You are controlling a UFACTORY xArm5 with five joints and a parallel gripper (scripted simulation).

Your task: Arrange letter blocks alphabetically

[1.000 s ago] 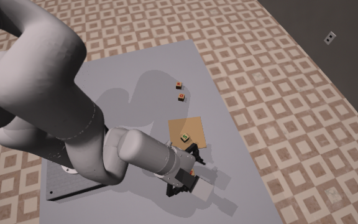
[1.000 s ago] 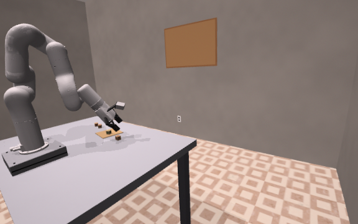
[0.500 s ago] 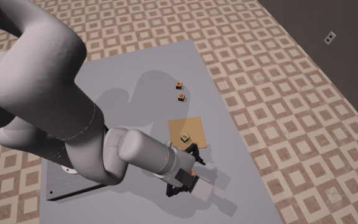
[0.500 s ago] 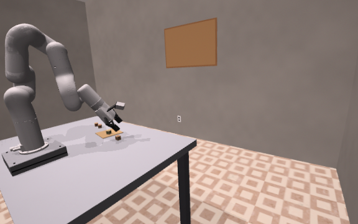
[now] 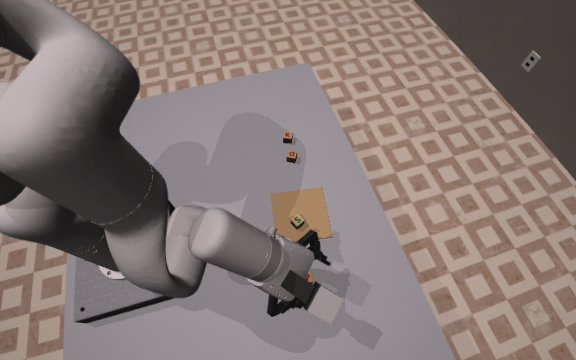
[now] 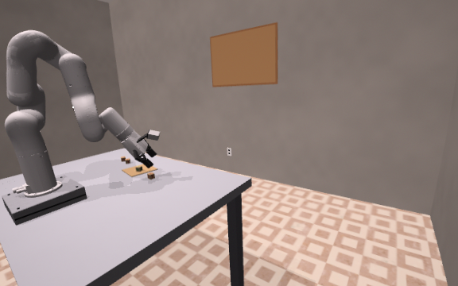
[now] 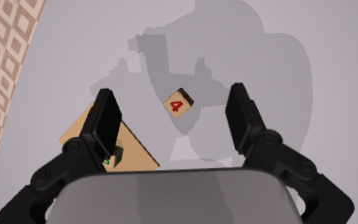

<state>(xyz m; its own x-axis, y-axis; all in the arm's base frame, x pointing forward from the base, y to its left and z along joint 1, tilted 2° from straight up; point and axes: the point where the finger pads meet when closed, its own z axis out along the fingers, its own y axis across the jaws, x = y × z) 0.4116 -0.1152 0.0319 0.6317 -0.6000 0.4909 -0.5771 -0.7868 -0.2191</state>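
The wooden letter block is 36 cm to the left of my hand and 9 cm below it. Round my hand: tan mat (18 cm to the left, 10 cm below).
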